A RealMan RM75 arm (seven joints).
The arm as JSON. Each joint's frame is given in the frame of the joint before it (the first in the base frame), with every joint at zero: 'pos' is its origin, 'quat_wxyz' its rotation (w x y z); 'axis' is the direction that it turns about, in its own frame. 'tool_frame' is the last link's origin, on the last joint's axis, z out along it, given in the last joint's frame.
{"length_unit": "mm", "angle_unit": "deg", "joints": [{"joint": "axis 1", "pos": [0.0, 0.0, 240.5], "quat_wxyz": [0.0, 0.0, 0.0, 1.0], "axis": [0.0, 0.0, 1.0]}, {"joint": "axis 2", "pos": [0.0, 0.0, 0.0], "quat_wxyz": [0.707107, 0.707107, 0.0, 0.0], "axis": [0.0, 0.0, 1.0]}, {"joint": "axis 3", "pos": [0.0, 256.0, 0.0], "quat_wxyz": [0.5, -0.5, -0.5, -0.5], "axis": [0.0, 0.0, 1.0]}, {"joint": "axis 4", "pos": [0.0, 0.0, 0.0], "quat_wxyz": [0.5, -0.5, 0.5, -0.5], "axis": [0.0, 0.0, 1.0]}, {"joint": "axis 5", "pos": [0.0, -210.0, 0.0], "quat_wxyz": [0.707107, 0.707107, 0.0, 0.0], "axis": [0.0, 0.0, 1.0]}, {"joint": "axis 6", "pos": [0.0, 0.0, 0.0], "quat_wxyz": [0.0, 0.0, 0.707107, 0.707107], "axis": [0.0, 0.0, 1.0]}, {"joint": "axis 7", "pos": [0.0, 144.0, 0.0], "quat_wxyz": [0.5, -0.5, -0.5, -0.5], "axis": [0.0, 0.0, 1.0]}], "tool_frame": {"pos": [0.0, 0.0, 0.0], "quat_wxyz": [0.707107, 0.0, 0.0, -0.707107]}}
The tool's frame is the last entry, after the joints.
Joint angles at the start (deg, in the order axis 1, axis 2, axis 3, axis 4, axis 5, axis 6, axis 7):
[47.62, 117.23, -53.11, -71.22, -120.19, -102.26, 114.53]
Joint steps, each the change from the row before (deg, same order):
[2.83, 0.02, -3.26, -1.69, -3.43, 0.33, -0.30]
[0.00, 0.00, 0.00, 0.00, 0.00, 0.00, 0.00]
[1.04, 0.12, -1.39, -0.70, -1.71, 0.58, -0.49]
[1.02, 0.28, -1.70, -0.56, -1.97, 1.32, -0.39]
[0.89, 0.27, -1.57, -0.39, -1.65, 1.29, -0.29]
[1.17, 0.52, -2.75, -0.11, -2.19, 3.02, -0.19]
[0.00, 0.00, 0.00, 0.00, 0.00, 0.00, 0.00]
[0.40, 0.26, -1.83, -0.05, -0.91, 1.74, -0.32]
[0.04, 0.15, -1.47, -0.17, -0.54, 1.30, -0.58]
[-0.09, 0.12, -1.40, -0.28, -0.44, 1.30, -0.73]
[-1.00, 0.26, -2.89, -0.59, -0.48, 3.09, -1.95]
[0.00, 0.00, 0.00, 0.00, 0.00, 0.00, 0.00]
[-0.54, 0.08, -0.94, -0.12, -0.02, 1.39, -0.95]
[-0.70, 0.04, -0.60, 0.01, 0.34, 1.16, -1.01]
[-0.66, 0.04, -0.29, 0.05, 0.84, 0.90, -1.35]
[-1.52, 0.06, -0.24, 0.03, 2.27, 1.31, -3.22]
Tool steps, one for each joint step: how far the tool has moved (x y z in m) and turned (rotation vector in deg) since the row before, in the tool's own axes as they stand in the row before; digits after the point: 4 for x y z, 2 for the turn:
[-0.0162, 0.0011, 0.0104, 0.27, 4.87, -5.15]
[0.0000, 0.0000, 0.0000, 0.00, 0.00, 0.00]
[-0.0062, -0.0008, 0.0041, 0.63, 2.01, -2.38]
[-0.0064, -0.0017, 0.0058, 1.08, 2.02, -2.31]
[-0.0060, -0.0015, 0.0053, 0.96, 1.65, -2.03]
[-0.0092, -0.0030, 0.0101, 1.80, 1.95, -2.70]
[0.0000, 0.0000, 0.0000, 0.00, 0.00, 0.00]
[-0.0046, -0.0006, 0.0061, 0.81, 0.96, -1.78]
[-0.0025, 0.0001, 0.0042, 0.60, 0.67, -1.63]
[-0.0021, 0.0001, 0.0036, 0.68, 0.54, -1.73]
[-0.0007, 0.0013, 0.0075, 1.51, 0.65, -3.31]
[0.0000, 0.0000, 0.0000, 0.00, 0.00, 0.00]
[0.0007, 0.0002, 0.0026, 0.73, 0.01, -1.14]
[0.0020, 0.0006, 0.0019, 0.52, -0.29, -0.71]
[0.0012, 0.0009, 0.0011, 0.31, -0.80, -0.80]
[0.0030, 0.0028, 0.0009, 0.37, -2.09, -1.65]

